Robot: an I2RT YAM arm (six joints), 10 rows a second.
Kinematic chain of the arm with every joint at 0, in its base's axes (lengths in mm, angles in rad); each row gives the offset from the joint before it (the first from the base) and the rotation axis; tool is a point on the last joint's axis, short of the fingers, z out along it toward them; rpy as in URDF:
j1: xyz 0 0 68 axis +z
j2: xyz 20 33.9 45.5 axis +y
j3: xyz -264 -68.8 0 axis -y
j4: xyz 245 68.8 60 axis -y
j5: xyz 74 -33.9 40.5 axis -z
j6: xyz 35.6 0 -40.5 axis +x
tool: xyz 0 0 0 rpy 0 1.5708 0
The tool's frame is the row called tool.
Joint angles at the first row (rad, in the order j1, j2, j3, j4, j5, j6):
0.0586 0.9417 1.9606 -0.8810 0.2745 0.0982
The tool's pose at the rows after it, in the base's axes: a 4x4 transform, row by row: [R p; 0 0 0 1], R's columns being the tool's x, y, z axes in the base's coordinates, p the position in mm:
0.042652, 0.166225, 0.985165, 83.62; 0.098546, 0.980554, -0.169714, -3.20; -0.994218, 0.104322, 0.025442, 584.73; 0, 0, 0, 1
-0.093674, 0.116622, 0.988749, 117.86; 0.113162, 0.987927, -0.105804, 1.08; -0.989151, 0.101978, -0.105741, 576.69; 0, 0, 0, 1
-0.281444, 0.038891, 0.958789, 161.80; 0.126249, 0.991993, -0.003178, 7.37; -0.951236, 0.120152, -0.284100, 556.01; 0, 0, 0, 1
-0.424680, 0.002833, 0.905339, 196.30; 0.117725, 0.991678, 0.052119, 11.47; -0.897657, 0.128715, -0.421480, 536.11; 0, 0, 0, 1
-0.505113, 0.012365, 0.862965, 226.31; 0.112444, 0.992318, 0.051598, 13.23; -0.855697, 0.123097, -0.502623, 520.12; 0, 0, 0, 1
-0.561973, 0.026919, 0.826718, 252.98; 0.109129, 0.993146, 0.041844, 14.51; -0.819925, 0.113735, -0.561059, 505.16; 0, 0, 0, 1
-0.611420, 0.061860, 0.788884, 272.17; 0.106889, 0.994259, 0.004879, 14.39; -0.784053, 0.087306, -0.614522, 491.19; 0, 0, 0, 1
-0.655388, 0.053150, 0.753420, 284.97; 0.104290, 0.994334, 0.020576, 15.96; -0.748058, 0.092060, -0.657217, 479.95; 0, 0, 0, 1
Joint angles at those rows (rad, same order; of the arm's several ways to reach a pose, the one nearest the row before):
0.0585 1.0607 2.0537 -0.9669 0.2290 0.0986
0.0586 1.1553 2.0964 -1.0485 0.1642 0.1204
0.0585 1.2564 2.0976 -1.1298 0.0593 0.1432
0.0585 1.3419 2.0976 -1.1908 0.0009 0.1429
0.0582 1.4162 2.0972 -1.2076 -0.0013 0.1421
0.0582 1.4834 2.0972 -1.2095 0.0063 0.1421
0.0582 1.5356 2.0972 -1.2240 0.0410 0.1429
0.0589 1.5734 2.0972 -1.2411 0.0238 0.1432

